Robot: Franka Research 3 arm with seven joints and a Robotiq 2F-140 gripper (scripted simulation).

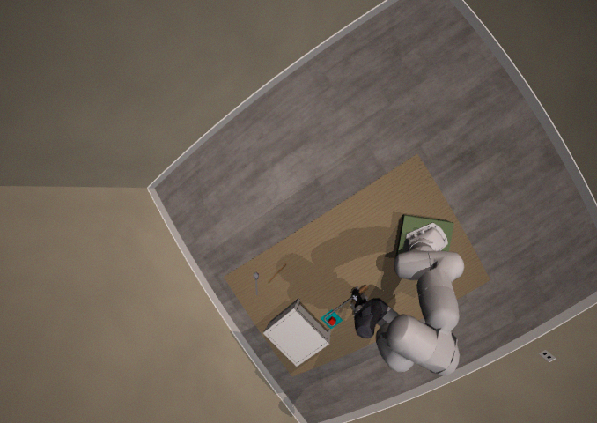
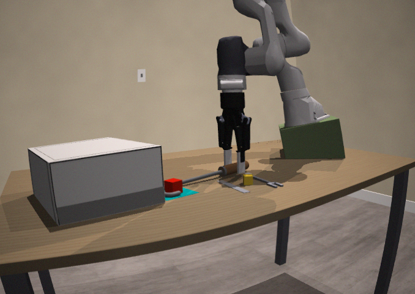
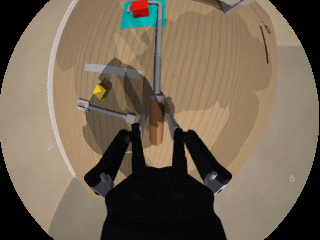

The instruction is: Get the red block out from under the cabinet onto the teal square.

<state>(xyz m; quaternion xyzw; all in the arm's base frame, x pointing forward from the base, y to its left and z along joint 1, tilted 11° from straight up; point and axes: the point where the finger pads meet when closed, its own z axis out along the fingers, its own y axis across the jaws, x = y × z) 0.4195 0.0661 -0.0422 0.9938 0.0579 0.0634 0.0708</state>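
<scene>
The hooked tool lies 12 cm ahead of my hand, 5 cm to the left of it and 2 cm below it. From my hand the other things lie so: yellow cube: 5 cm ahead, 13 cm to the left, 2 cm below; flat metal strip: 10 cm ahead, 12 cm to the left, 4 cm below; forked tool: 13 cm to the left, 3 cm below.
</scene>
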